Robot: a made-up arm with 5 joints.
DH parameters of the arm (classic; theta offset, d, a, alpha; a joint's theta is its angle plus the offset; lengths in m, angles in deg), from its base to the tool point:
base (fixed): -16.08 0 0.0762 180
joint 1: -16.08 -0.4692 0.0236 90
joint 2: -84.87 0 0.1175 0
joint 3: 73.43 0 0.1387 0
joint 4: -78.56 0.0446 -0.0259 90
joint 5: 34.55 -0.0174 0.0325 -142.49
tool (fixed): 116.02 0.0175 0 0
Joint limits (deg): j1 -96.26..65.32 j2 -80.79..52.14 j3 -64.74..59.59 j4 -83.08..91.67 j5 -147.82..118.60
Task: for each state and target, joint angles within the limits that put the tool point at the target. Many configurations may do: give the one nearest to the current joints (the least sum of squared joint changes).
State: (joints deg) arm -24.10 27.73 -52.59 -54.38 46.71
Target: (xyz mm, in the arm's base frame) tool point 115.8 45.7 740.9
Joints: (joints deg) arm 5.28 -1.34 -64.74 -83.08 -3.64
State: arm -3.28 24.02 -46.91 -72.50 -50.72
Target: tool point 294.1 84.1 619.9
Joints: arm -14.38 37.88 -39.98 -70.54 -48.59
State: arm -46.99 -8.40 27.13 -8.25 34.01
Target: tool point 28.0 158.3 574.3
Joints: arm -78.96 -18.00 23.93 -7.57 33.56
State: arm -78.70 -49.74 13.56 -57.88 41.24
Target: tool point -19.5 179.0 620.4
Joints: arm -94.16 -4.48 5.68 -59.51 50.02
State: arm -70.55 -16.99 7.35 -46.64 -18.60
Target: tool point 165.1 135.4 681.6
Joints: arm -38.80 0.12 -17.75 -41.97 -17.36
